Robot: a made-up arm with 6 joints.
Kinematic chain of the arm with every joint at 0, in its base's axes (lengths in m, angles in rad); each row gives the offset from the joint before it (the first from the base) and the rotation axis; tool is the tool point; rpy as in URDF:
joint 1: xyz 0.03 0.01 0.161 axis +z
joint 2: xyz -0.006 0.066 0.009 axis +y
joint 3: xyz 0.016 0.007 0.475 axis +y
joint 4: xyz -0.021 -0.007 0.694 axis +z
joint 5: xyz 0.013 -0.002 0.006 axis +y
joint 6: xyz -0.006 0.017 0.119 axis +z
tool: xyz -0.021 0.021 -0.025 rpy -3.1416 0 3.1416
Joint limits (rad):
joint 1: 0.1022..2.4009
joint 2: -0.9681..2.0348
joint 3: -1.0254..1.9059
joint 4: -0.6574..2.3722
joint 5: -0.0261..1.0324
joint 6: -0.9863..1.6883
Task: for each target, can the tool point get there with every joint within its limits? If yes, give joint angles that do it. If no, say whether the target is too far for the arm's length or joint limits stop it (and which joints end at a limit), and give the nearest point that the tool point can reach.
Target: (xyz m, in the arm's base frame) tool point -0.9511 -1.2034 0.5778
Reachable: no: too far | nearest point -0.7170 -0.9138 0.5379 | short by 0.374 m
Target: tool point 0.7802 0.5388 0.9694
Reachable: yes | joints 0.5267 0.4347 0.6993 0.7399 0.1612 0.4703
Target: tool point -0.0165 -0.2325 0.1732
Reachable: no: joint limits stop it (at a limit: joint 2, joint 3, joint 5, joint 6) | nearest point -0.0067 -0.1816 -0.5196 | short by 0.695 m
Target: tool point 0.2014 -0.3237 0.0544
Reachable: no: joint limits stop it (at a limit: joint 1, joint 2, joint 3, joint 5, joint 6) | nearest point 0.1126 -0.1692 -0.5199 | short by 0.601 m
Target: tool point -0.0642 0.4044 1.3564
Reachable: yes | joints 1.5986 0.4728 -0.2980 0.1812 0.8266 1.0694
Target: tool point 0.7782 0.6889 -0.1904
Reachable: yes | joints 0.5949 1.1532 1.2008 0.9391 0.7465 -0.4022
